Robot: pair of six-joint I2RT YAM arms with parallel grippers.
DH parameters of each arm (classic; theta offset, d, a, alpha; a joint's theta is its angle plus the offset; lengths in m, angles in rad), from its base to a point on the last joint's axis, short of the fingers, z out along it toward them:
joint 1: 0 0.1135 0.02 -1.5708
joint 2: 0 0 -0.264 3.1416
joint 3: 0.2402 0 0.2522 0
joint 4: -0.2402 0 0.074 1.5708
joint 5: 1.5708 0 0 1.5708
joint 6: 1.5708 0.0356 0 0
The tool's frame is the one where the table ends.
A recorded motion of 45 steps. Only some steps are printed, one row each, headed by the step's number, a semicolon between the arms.
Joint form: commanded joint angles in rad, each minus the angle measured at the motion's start. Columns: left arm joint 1, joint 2, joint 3, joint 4, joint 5, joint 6; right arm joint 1, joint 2, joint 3, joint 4, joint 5, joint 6.
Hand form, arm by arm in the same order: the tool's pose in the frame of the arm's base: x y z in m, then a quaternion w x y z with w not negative. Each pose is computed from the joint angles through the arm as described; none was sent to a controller.
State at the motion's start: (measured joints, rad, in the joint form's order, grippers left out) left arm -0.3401 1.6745 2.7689 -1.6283 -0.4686 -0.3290; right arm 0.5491 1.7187 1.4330 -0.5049 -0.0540 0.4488
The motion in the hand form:
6: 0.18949 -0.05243 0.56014 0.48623 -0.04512 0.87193 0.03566; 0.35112 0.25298 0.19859 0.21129 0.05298 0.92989 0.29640
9: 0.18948 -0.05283 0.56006 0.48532 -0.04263 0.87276 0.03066; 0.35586 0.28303 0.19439 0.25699 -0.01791 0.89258 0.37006
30: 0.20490 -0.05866 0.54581 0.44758 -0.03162 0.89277 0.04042; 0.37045 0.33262 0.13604 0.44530 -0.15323 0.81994 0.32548
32: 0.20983 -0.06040 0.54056 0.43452 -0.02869 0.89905 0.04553; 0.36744 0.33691 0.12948 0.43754 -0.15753 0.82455 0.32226
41: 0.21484 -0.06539 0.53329 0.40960 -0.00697 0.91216 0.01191; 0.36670 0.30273 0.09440 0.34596 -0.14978 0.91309 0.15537
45: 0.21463 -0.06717 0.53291 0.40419 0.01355 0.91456 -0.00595; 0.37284 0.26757 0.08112 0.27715 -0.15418 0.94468 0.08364
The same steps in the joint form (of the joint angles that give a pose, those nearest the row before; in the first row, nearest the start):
6: 0.0011 -0.0012 -0.0097 -0.0609 0.0778 0.0938; 0.0595 0.2426 -0.0240 0.2110 -0.1385 0.3468
9: 0.0011 -0.0011 -0.0093 -0.0611 0.0892 0.0934; 0.1022 0.2979 -0.0240 0.4494 -0.2117 0.2926
30: 0.0012 0.0007 -0.0974 -0.0610 0.1007 0.0935; 0.1766 0.5360 -0.0026 0.9254 -0.0290 -0.0378
32: 0.0012 0.0007 -0.1286 -0.0610 0.1007 0.0935; 0.1873 0.5505 0.0015 0.9163 -0.0255 -0.0385
41: 0.0011 -0.0012 -0.1686 -0.0610 0.1907 0.0942; 0.1469 0.5551 0.0011 0.5486 0.1320 -0.1099
45: 0.0011 -0.0011 -0.1690 -0.0610 0.2415 0.1171; 0.0809 0.5550 0.0011 0.3540 0.1507 -0.1713

